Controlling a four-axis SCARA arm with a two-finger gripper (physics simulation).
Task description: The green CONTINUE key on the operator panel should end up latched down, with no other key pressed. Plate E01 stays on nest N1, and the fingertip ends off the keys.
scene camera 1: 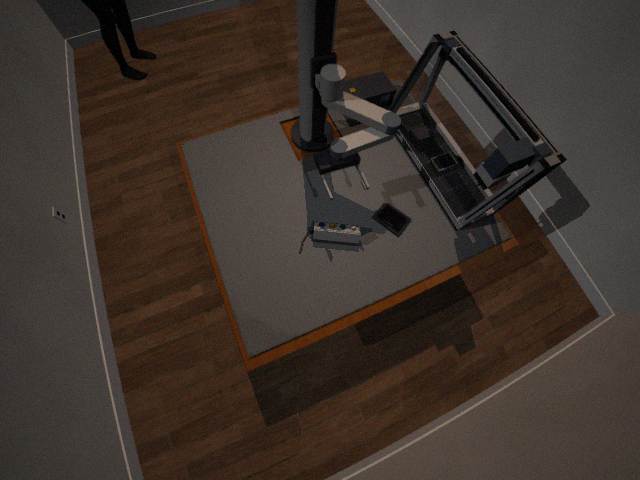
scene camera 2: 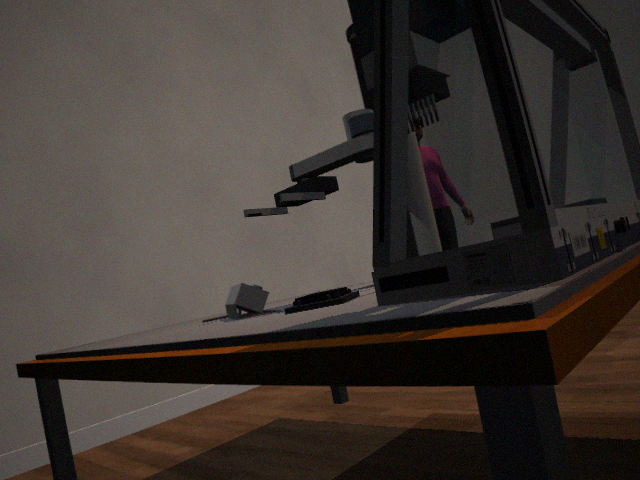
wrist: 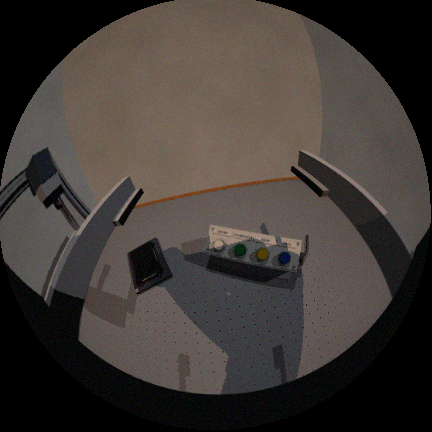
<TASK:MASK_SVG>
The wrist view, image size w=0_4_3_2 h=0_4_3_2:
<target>my gripper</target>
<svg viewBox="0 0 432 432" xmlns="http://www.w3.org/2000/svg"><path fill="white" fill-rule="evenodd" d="M430 226L415 246L413 252L409 242L392 217L363 187L320 157L306 150L299 150L297 166L291 166L290 171L308 185L319 197L328 196L354 225L375 257L386 280L392 299L377 320L357 341L323 366L280 385L232 394L186 392L144 381L106 362L77 339L83 301L98 258L114 227L124 224L143 193L142 188L134 188L129 175L121 178L104 195L74 234L55 270L46 300L23 282L3 261L14 296L31 329L51 356L87 389L127 412L155 422L191 429L238 429L277 421L310 408L340 390L372 362L398 328L414 297L424 267Z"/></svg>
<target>black tray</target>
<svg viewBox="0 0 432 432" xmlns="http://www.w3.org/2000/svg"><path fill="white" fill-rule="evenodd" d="M150 240L130 251L134 277L138 285L157 276L159 272L163 272Z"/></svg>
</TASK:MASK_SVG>
